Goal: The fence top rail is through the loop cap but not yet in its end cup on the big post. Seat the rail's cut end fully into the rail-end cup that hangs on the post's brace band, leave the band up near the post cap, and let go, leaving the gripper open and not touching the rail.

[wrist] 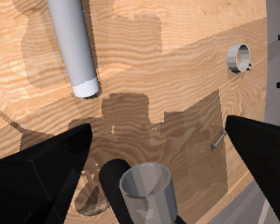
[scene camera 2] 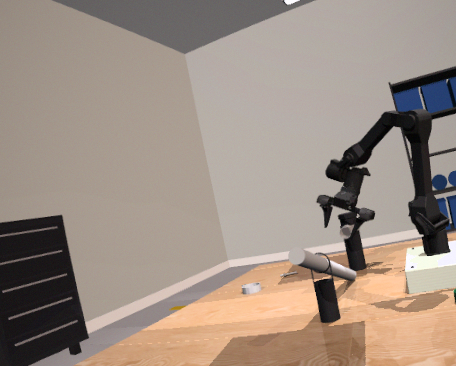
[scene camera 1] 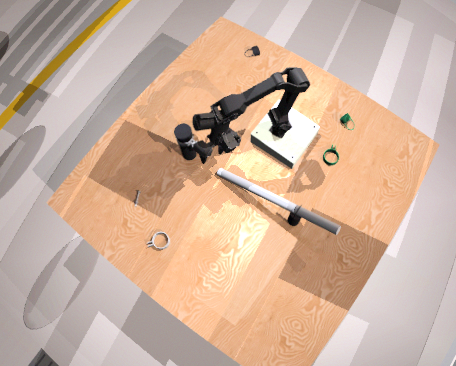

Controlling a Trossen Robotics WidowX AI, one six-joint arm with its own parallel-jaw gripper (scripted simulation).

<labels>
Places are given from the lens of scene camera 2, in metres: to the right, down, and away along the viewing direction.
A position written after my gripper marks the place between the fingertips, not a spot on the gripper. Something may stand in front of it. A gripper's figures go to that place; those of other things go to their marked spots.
my gripper (scene camera 2: 338,232): 0.36, 0.16, 1.25
grey top rail (scene camera 2: 298,256): 0.14, 0.14, 0.76
short black post (scene camera 2: 325,290): 0.22, 0.25, 0.88
The marked spots on the short black post and the grey top rail are 0.18 m apart.
</labels>
